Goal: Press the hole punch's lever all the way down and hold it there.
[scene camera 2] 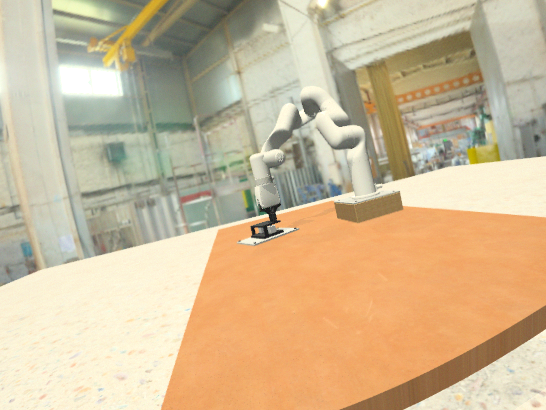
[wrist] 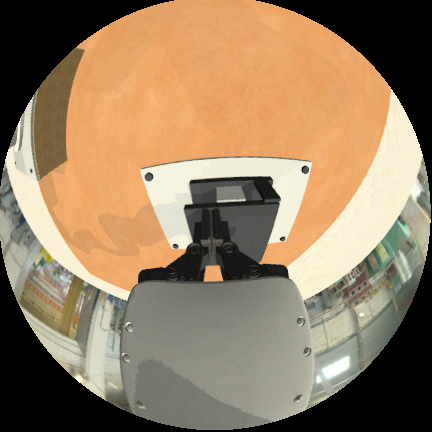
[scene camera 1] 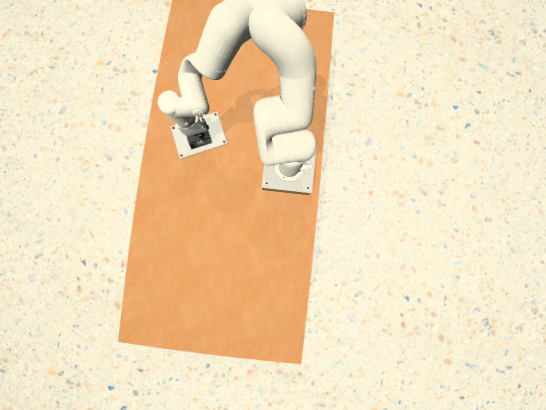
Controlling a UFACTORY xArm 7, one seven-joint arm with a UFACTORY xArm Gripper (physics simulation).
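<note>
My gripper is here where I can see it. I can also see a white plate and a black hole punch lever.
</note>
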